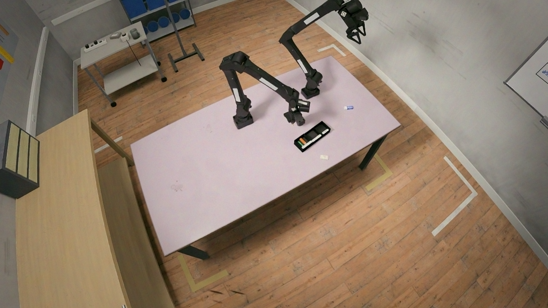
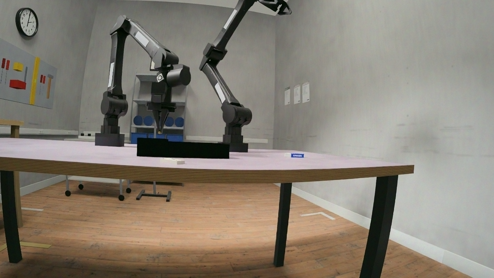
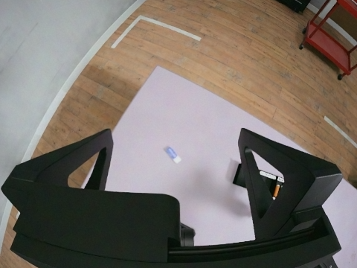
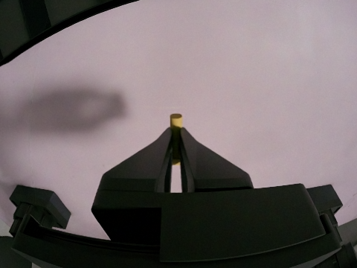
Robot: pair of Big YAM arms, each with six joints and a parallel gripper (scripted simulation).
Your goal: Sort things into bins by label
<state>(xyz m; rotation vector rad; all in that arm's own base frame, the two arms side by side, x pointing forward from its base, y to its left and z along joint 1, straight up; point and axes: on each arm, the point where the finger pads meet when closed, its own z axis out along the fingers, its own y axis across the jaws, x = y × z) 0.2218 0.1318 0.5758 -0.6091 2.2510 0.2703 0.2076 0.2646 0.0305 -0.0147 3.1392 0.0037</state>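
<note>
Now: the white die 29 cm ahead of my right hand, 7 cm to the left of it and 6 cm below it. From my right hand the other things lie so: eraser (45 cm to the left, 6 cm below, 4 cm ahead); then orange battery (13 cm ahead, 5 cm below, 1 cm to the left); then brass bolt (1 cm behind).
</note>
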